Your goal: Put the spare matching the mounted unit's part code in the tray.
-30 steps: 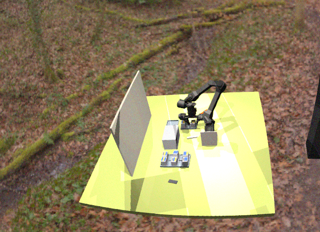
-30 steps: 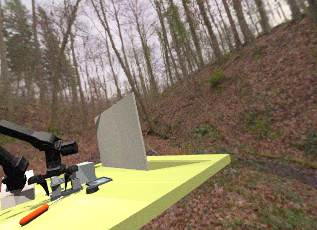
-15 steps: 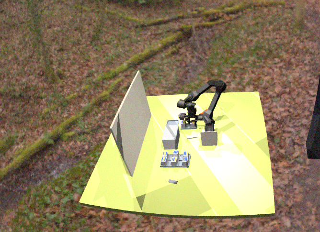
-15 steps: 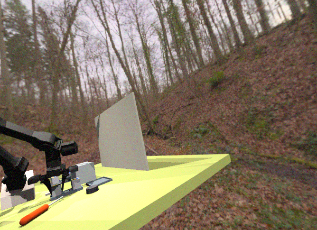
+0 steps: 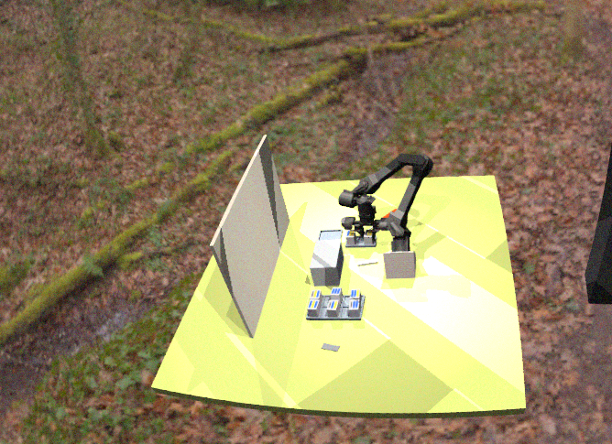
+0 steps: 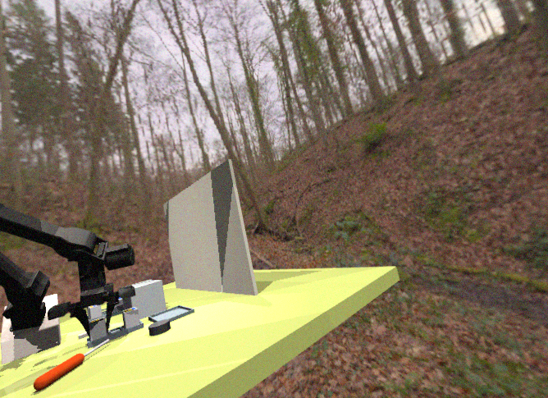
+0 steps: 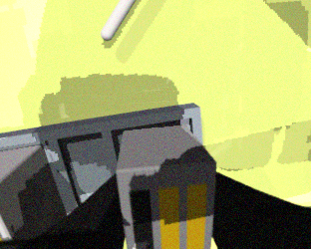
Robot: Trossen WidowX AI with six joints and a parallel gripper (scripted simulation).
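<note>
Now: the grey rack 4 cm ahead of my gripper tip and 1 cm below it. From my gripper tip the other things lie so: flat tray 18 cm ahead, 1 cm below; then black puck 13 cm ahead, 12 cm to the right, 1 cm below; then white stick 2 cm behind, 13 cm to the left, 1 cm below.
</note>
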